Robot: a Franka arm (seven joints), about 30 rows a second.
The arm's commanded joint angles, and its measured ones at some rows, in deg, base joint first. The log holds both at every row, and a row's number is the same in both.
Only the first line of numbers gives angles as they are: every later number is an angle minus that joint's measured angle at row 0.
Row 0, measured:
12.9, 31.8, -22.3, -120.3, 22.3, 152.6, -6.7
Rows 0 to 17, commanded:
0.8, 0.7, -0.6, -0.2, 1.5, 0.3, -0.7
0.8, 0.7, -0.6, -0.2, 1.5, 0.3, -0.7
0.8, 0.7, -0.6, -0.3, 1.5, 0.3, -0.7
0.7, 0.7, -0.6, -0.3, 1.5, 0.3, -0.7
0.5, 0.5, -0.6, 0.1, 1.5, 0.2, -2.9
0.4, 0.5, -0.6, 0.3, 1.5, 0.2, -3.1
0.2, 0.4, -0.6, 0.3, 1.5, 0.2, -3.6
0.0, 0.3, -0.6, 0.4, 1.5, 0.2, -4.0
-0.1, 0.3, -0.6, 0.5, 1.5, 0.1, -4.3
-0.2, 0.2, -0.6, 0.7, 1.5, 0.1, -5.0
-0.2, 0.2, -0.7, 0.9, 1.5, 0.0, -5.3
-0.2, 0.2, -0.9, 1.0, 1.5, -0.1, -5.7
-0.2, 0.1, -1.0, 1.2, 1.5, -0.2, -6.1
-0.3, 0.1, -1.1, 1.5, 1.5, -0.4, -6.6
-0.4, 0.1, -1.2, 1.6, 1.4, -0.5, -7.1
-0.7, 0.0, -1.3, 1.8, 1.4, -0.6, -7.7
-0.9, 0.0, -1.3, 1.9, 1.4, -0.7, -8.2
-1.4, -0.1, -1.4, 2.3, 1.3, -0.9, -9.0
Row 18, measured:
-0.2, -0.2, -0.5, 0.4, 0.0, -0.1, -3.8
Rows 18 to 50, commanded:
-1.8, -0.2, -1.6, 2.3, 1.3, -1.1, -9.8
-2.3, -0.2, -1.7, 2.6, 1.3, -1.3, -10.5
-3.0, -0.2, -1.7, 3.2, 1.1, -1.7, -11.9
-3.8, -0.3, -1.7, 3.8, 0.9, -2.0, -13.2
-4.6, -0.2, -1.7, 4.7, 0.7, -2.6, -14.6
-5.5, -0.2, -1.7, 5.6, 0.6, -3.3, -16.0
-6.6, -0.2, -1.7, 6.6, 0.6, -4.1, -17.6
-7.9, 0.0, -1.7, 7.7, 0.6, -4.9, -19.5
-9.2, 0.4, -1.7, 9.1, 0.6, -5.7, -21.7
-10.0, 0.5, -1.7, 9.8, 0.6, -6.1, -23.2
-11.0, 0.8, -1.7, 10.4, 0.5, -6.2, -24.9
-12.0, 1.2, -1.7, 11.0, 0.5, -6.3, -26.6
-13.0, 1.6, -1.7, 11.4, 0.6, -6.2, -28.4
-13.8, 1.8, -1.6, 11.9, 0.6, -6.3, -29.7
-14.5, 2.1, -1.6, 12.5, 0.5, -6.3, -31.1
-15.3, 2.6, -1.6, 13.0, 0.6, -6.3, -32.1
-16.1, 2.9, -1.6, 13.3, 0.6, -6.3, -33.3
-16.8, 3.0, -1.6, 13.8, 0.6, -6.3, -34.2
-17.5, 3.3, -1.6, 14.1, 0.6, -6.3, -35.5
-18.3, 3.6, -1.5, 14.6, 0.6, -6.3, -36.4
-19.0, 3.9, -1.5, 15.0, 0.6, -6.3, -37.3
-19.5, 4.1, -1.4, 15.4, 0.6, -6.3, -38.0
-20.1, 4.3, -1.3, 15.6, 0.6, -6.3, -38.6
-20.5, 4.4, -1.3, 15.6, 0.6, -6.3, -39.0
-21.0, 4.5, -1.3, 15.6, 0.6, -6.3, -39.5
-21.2, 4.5, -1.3, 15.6, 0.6, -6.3, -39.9
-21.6, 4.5, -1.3, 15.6, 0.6, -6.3, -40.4
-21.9, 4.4, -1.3, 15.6, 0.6, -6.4, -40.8
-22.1, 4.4, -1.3, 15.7, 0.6, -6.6, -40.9
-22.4, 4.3, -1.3, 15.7, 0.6, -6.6, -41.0
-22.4, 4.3, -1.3, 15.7, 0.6, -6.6, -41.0
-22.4, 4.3, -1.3, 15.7, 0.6, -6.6, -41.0
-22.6, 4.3, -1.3, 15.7, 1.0, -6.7, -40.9
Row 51, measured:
-21.7, 4.0, -1.7, 14.3, 0.0, -5.5, -39.5
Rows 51 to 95, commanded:
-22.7, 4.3, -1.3, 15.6, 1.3, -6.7, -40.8
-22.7, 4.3, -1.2, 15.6, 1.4, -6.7, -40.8
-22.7, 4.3, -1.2, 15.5, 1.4, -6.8, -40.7
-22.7, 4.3, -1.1, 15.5, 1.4, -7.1, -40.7
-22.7, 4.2, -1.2, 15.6, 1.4, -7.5, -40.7
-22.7, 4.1, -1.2, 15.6, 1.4, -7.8, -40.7
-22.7, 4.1, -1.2, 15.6, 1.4, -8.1, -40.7
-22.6, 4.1, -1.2, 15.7, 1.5, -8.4, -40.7
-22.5, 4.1, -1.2, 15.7, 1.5, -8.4, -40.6
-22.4, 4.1, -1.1, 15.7, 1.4, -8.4, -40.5
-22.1, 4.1, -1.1, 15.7, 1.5, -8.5, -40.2
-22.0, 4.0, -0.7, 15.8, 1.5, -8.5, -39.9
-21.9, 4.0, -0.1, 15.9, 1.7, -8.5, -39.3
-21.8, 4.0, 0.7, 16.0, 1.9, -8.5, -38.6
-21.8, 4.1, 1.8, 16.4, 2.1, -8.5, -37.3
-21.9, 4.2, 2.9, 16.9, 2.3, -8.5, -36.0
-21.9, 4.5, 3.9, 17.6, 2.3, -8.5, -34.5
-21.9, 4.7, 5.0, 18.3, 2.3, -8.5, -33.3
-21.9, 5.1, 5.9, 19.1, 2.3, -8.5, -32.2
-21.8, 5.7, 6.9, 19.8, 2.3, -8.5, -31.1
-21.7, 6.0, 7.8, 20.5, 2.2, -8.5, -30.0
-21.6, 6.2, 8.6, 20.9, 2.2, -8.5, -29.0
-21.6, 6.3, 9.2, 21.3, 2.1, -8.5, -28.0
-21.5, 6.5, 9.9, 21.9, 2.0, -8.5, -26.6
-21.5, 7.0, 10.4, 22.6, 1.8, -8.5, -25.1
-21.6, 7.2, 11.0, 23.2, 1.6, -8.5, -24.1
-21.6, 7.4, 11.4, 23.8, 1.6, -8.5, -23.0
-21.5, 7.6, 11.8, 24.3, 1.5, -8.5, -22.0
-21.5, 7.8, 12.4, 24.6, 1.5, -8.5, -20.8
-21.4, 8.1, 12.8, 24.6, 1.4, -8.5, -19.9
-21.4, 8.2, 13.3, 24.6, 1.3, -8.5, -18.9
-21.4, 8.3, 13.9, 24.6, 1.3, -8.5, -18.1
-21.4, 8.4, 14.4, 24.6, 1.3, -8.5, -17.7
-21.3, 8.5, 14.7, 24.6, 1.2, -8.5, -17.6
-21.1, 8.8, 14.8, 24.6, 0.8, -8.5, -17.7
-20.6, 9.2, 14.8, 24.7, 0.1, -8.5, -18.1
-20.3, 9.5, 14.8, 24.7, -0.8, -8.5, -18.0
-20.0, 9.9, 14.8, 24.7, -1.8, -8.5, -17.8
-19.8, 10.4, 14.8, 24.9, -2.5, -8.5, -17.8
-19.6, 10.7, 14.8, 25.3, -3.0, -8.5, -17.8
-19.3, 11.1, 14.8, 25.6, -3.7, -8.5, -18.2
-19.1, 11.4, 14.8, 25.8, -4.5, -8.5, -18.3
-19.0, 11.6, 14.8, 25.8, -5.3, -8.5, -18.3
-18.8, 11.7, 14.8, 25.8, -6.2, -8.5, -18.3
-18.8, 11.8, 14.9, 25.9, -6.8, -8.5, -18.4
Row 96, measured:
-19.2, 9.9, 14.7, 23.4, -2.9, -7.7, -19.2
